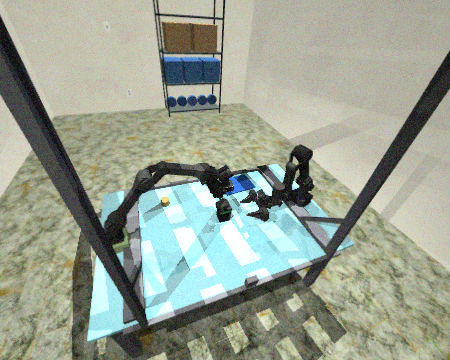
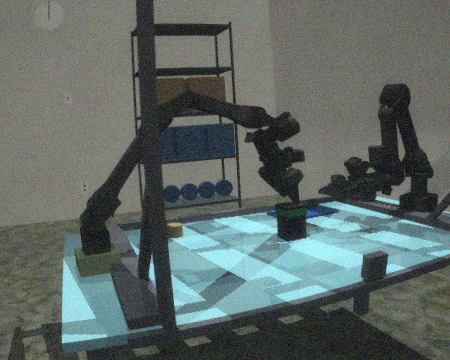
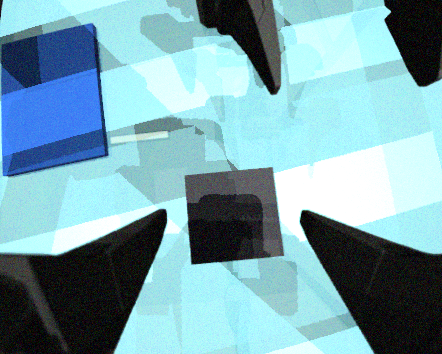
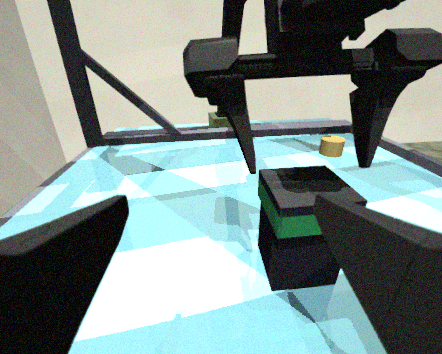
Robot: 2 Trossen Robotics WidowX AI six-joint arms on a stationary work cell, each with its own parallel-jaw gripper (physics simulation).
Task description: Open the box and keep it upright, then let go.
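Places are measured from the left arm's base along level axes (x ahead, y right, z down), in metres.
Pixels of known places: left gripper, fingertip midpoint: (image 2: 291,200) (image 3: 234,215) (image 4: 309,170); right gripper, fingertip midpoint: (image 1: 242,208) (image 2: 327,193) (image 3: 353,87) (image 4: 223,203); left arm's base at its link origin: (image 1: 115,238) (image 2: 95,250); right arm's base at its link origin: (image 1: 301,193) (image 2: 418,194).
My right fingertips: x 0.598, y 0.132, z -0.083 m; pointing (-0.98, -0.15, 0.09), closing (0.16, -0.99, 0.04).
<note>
Ahead of a thing's pixels: the offset from my right fingertips to its top centre. "spot": to the spot under its first point. Level surfaces: height alone.
A dark box @(dy -0.084, dx -0.062, dz +0.035 m) (image 1: 224,213) (image 2: 292,228) (image 4: 302,262) with a green band stands upright on the light blue table @(dz +0.129 m) (image 1: 280,245) (image 2: 225,295). A flat dark top @(spot: dy -0.079, dx -0.041, dz +0.033 m) (image 3: 234,185) (image 4: 280,192) covers it above the green band; whether this is a loose lid cannot be told. My left gripper (image 2: 295,199) (image 3: 234,215) (image 4: 309,170) is open and empty, pointing down above the box, with its fingertips apart on either side of the top. My right gripper (image 1: 246,208) (image 3: 353,87) (image 4: 223,203) is open and empty, low at the right of the box, with its fingers pointing towards it.
A flat blue block @(dy -0.306, dx +0.143, dz +0.121 m) (image 1: 241,184) (image 2: 315,212) (image 3: 52,107) lies behind the box. A small orange cylinder @(dy -0.312, dx -0.329, dz +0.094 m) (image 1: 165,201) (image 2: 175,230) (image 4: 332,146) stands at the left on the table. A small dark block @(dy +0.296, dx -0.117, dz +0.071 m) (image 1: 251,281) (image 2: 374,265) is at the front edge. Dark frame posts (image 1: 55,145) rise around the table.
</note>
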